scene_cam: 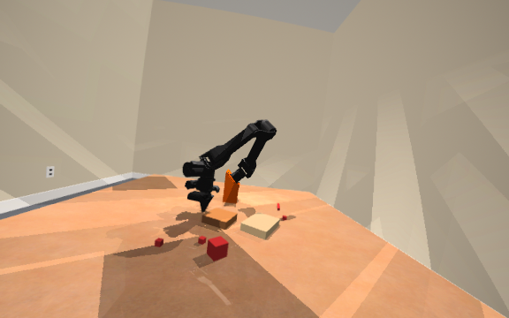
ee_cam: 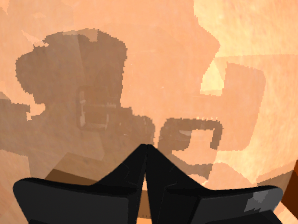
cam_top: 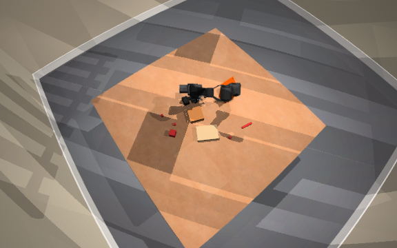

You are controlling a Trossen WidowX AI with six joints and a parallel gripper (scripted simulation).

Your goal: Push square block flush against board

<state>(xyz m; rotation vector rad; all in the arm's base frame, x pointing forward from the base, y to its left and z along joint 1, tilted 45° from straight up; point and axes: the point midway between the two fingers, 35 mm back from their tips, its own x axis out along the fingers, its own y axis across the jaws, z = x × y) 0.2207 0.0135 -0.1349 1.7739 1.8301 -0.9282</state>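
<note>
Right now the brown square block is 5 cm ahead of my gripper tip, 9 cm to the left of it and 1 cm above it. Also, from my gripper tip: red stick 21 cm behind, 35 cm to the left; cream board 6 cm ahead, 25 cm to the left, 1 cm above.
</note>
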